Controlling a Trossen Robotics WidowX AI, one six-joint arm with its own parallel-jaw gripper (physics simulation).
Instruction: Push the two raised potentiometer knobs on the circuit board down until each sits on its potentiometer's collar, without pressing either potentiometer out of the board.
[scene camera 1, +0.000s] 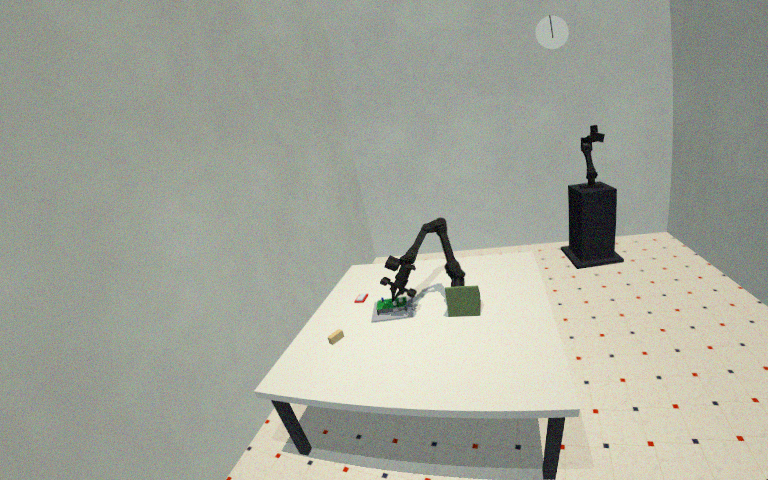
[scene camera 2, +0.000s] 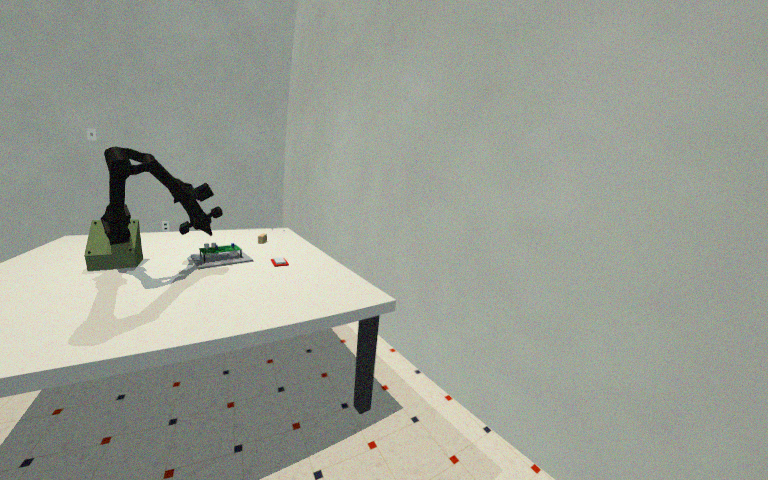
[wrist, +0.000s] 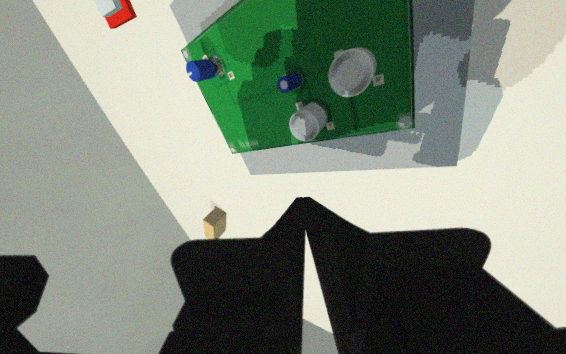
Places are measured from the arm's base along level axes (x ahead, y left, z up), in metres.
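Pixels of known places: gripper, fingertip midpoint: (scene camera 1: 392, 301) (scene camera 2: 211, 235) (wrist: 302, 203); arm's base at its link origin: (scene camera 1: 458, 290) (scene camera 2: 119, 236).
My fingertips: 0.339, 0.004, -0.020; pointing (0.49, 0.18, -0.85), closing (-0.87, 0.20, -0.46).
Note:
For each thing: its top centre in the pictures, then the offset to it from my fingertips, as dx, dy, dz. "spot": a spot on its surface instead. Level surfaces: height alone.
- blue cylindrical knob at its top centre: (wrist: 192, 71) +0.075, -0.090, -0.023
- smaller blue cylinder at a spot on its surface: (wrist: 290, 82) spot: +0.006, -0.067, -0.031
- short grey cylinder at a spot on its surface: (wrist: 305, 125) spot: +0.000, -0.042, -0.026
- tan block at its top centre: (wrist: 208, 232) (scene camera 1: 334, 333) (scene camera 2: 262, 235) +0.282, +0.174, -0.053
- red tile with a pale top, top centre: (scene camera 2: 279, 259) (scene camera 1: 361, 296) +0.239, -0.225, -0.079
- white table at its surface level: dz -0.093
The green circuit board (scene camera 1: 384, 309) (scene camera 2: 226, 249) (wrist: 225, 105) stands on short legs above a grey plate (scene camera 1: 378, 318) (scene camera 2: 245, 260) (wrist: 280, 164). In the wrist view, a blue cylindrical knob (wrist: 201, 70) stands up near the board's left corner, with a metallic part at its foot. A smaller blue cylinder (wrist: 290, 82) stands near the middle, beside a short grey cylinder (wrist: 305, 125) and a wider grey one (wrist: 352, 71). Whether any cap sits on its collar cannot be told. My gripper (scene camera 1: 394, 298) (scene camera 2: 210, 233) (wrist: 302, 203) is shut and empty, a little above the board, over the grey cylinders' side in scene camera 2's view.
A tan block (scene camera 1: 335, 336) (scene camera 2: 262, 238) (wrist: 215, 223) and a red tile with a pale top (scene camera 1: 360, 297) (scene camera 2: 279, 261) (wrist: 120, 15) lie on the white table (scene camera 1: 430, 367) (scene camera 2: 317, 283). The arm's green base (scene camera 1: 463, 301) (scene camera 2: 113, 257) stands beside the board. Another arm stands on a black pedestal (scene camera 1: 592, 223).

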